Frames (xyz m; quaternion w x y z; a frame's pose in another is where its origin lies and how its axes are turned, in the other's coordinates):
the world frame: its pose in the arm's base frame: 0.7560 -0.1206 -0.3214 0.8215 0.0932 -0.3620 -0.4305
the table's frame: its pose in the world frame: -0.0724 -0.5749 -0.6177 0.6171 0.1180 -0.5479 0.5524
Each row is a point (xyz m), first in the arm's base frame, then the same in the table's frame.
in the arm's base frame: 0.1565 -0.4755 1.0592
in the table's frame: 1.7453 -1.3578 -0.1906
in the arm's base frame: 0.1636 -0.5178 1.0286
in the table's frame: 1.6945 -1.3712 -0.1871
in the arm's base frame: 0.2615 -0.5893 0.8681
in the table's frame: 1.5061 -1.3097 -0.2218
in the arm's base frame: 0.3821 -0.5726 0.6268
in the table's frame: 1.3082 -1.1272 -0.2465
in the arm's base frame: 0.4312 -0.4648 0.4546
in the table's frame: 1.2373 -0.9316 -0.2275
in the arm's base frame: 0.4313 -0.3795 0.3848
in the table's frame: 1.2400 -0.8248 -0.2004
